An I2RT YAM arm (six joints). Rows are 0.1 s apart.
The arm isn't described. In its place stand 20 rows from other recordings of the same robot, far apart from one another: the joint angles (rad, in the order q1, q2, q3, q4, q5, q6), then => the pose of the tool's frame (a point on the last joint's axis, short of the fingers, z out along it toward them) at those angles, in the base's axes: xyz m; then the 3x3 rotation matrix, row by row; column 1 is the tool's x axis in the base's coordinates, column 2 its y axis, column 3 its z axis.
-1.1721, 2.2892, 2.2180, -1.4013, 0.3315, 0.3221 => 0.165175 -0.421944 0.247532; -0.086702 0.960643 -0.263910; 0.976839 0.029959 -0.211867; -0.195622 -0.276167 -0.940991
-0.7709, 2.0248, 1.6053, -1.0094, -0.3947, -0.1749 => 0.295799 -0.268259 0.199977; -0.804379 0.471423 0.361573; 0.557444 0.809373 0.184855; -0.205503 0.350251 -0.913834
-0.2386, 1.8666, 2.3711, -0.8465, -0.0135, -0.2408 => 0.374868 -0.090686 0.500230; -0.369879 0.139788 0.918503; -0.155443 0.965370 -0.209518; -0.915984 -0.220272 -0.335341
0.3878, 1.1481, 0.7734, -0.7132, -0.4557, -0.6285 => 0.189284 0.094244 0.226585; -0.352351 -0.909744 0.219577; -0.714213 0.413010 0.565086; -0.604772 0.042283 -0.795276
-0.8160, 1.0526, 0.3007, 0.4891, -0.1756, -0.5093 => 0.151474 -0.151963 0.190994; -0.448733 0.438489 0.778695; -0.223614 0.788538 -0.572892; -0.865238 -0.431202 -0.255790
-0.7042, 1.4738, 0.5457, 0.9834, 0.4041, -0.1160 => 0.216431 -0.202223 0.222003; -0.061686 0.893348 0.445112; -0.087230 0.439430 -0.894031; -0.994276 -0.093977 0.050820
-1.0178, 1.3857, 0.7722, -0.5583, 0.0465, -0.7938 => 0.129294 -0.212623 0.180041; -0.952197 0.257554 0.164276; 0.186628 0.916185 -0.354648; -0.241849 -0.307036 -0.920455
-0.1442, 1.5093, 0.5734, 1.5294, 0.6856, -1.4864 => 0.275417 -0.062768 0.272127; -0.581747 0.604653 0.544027; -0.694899 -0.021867 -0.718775; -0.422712 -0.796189 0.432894
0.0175, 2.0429, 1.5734, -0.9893, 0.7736, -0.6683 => 0.397184 -0.017926 0.192439; -0.820463 -0.564220 0.092169; -0.457727 0.551712 -0.697209; 0.342529 -0.614223 -0.710918
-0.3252, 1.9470, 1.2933, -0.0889, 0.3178, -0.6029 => 0.401444 -0.147094 0.184772; -0.823581 0.066338 0.563306; -0.290746 0.803360 -0.519692; -0.487013 -0.591787 -0.642345
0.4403, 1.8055, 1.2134, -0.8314, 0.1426, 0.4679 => 0.304488 0.137866 0.175259; -0.980415 0.043880 0.191991; 0.031584 0.997277 -0.066645; -0.194392 -0.059276 -0.979131
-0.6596, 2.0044, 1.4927, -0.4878, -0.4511, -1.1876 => 0.350303 -0.252008 0.196219; -0.587271 -0.479987 0.651710; -0.600854 0.798017 0.046299; -0.542298 -0.364393 -0.757054
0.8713, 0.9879, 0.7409, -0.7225, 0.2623, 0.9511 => 0.128251 0.138084 0.242813; -0.833044 0.057839 0.550175; 0.231107 0.939964 0.251111; -0.502621 0.336335 -0.796398
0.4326, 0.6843, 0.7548, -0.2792, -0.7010, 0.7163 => 0.130740 0.085664 0.336525; -0.728372 -0.550207 0.408346; 0.216344 0.380804 0.898990; -0.650131 0.743142 -0.158333
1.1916, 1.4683, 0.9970, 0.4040, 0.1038, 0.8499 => 0.132128 0.321616 0.310976; -0.681778 -0.565909 0.463601; 0.307491 0.353340 0.883516; -0.663798 0.744915 -0.066887
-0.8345, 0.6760, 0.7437, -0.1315, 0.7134, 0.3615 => 0.086928 -0.130605 0.348682; 0.313220 0.949429 0.021861; 0.052634 0.005629 -0.998598; -0.948221 0.313932 -0.048209
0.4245, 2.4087, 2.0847, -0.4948, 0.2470, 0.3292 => 0.497205 0.215176 0.189749; -0.709677 -0.018752 0.704277; 0.023246 0.998478 0.050010; -0.704143 0.051863 -0.708161
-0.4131, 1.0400, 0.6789, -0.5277, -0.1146, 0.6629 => 0.190025 -0.078847 0.225845; -0.355620 0.699878 0.619439; 0.823396 0.548187 -0.146662; -0.442214 0.457887 -0.771224
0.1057, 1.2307, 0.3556, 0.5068, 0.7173, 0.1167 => 0.230273 0.000898 0.176471; -0.293835 0.568422 0.768478; 0.057062 0.812965 -0.579510; -0.954151 -0.126430 -0.271313
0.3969, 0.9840, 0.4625, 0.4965, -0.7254, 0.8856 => 0.190773 0.105571 0.260794; -0.712158 -0.552267 0.433395; 0.329690 0.281933 0.901010; -0.619786 0.784548 -0.018704
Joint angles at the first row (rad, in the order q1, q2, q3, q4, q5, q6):
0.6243 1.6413 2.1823 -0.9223 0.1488 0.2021
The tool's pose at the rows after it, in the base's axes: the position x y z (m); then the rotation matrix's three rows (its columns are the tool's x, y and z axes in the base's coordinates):
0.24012 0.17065 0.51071; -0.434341 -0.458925 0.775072; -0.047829 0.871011 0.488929; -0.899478 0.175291 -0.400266
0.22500 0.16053 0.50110; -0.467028 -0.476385 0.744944; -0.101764 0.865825 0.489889; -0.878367 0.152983 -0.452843
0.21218 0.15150 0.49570; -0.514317 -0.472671 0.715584; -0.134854 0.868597 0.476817; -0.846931 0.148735 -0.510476
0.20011 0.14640 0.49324; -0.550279 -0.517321 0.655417; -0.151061 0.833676 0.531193; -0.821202 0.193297 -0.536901
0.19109 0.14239 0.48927; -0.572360 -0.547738 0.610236; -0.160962 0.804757 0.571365; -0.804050 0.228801 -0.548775
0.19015 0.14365 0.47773; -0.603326 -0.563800 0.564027; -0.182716 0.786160 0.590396; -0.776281 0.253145 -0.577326
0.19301 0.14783 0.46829; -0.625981 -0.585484 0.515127; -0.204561 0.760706 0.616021; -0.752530 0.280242 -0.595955
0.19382 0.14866 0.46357; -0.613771 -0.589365 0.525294; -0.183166 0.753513 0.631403; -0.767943 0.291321 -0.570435
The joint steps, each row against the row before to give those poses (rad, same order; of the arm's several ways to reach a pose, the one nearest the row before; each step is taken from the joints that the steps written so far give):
0.0004 -0.0906 -0.0930 -0.0288 -0.0920 0.0152
-0.0001 -0.0694 -0.0852 -0.0420 -0.0185 -0.0254
-0.0002 -0.0391 -0.0279 -0.0769 -0.0068 0.0006
0.0004 -0.0351 -0.0250 -0.0416 -0.0790 0.0084
-0.0004 -0.0357 -0.0400 -0.0128 -0.0595 0.0058
0.0003 -0.0168 -0.0565 0.0009 -0.0426 0.0018
-0.0002 0.0027 -0.0350 0.0075 -0.0503 -0.0029
-0.0001 -0.0229 -0.0544 0.0629 -0.0068 0.0109

